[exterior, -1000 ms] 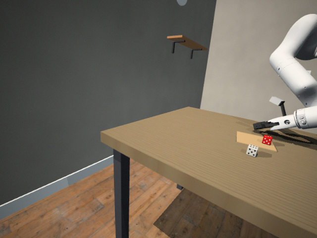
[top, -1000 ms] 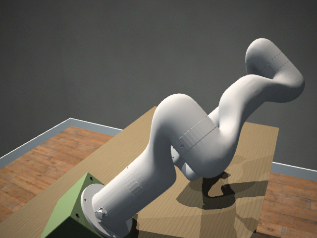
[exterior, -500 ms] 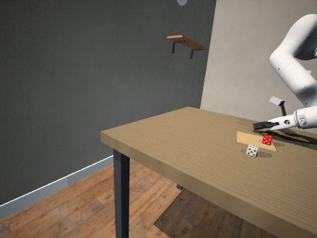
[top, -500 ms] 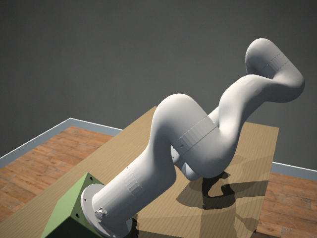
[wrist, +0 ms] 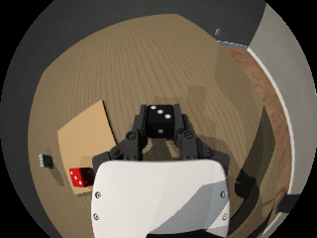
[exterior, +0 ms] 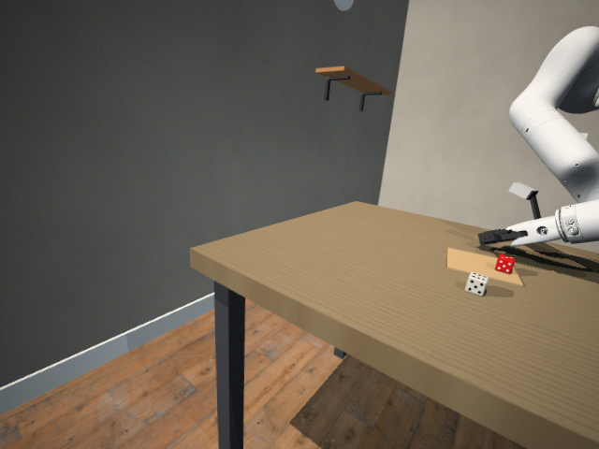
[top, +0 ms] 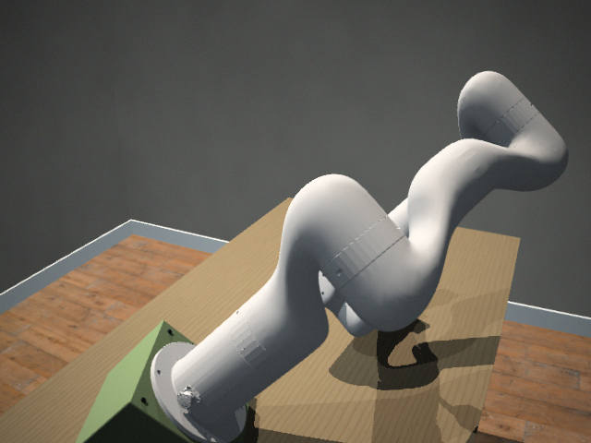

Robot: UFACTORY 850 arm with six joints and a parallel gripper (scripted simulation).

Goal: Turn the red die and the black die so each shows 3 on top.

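Right now my hand is 15 cm to the right of the red die, 3 cm past it and 2 cm above it. Also, from my hand: tan mat: 14 cm to the left, 3 cm below, 2 cm ahead; black die: 1 cm below, 1 cm ahead; white die: 29 cm to the left, 2 cm below, 2 cm ahead.
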